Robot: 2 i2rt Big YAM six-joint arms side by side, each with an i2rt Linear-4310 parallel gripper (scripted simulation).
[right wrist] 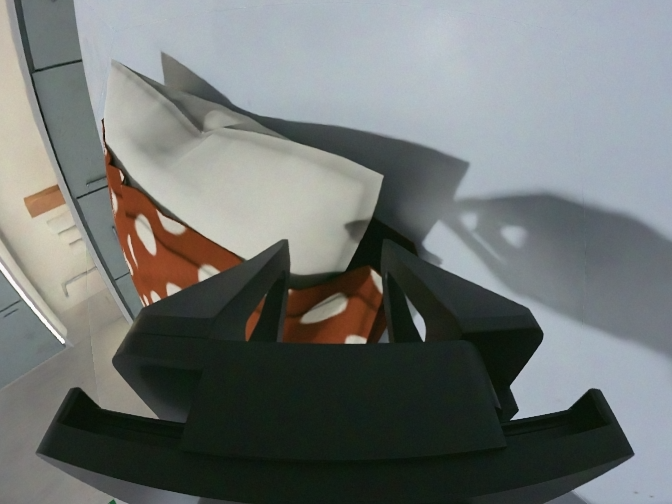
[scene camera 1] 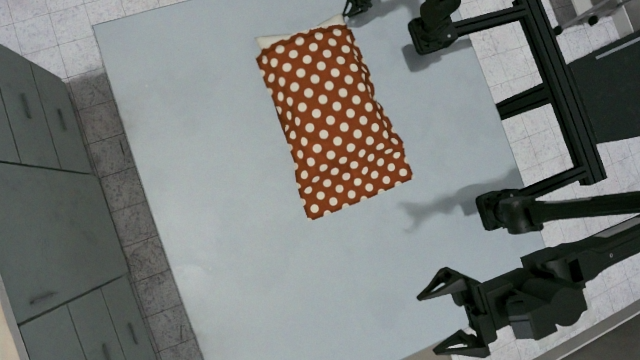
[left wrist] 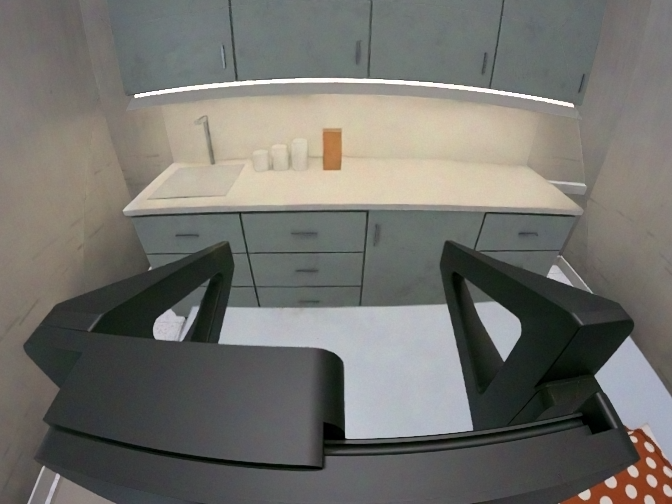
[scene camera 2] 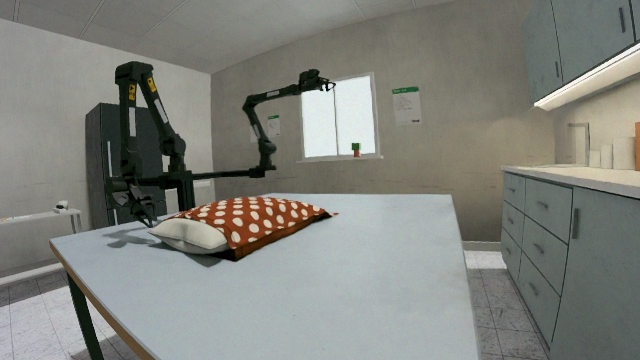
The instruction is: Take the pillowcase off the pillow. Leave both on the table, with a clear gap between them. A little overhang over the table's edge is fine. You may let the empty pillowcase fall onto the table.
The pictures show: my left gripper, my right gripper, a cream pillow and a red-brown pillowcase.
My left gripper also shows in the left wrist view.
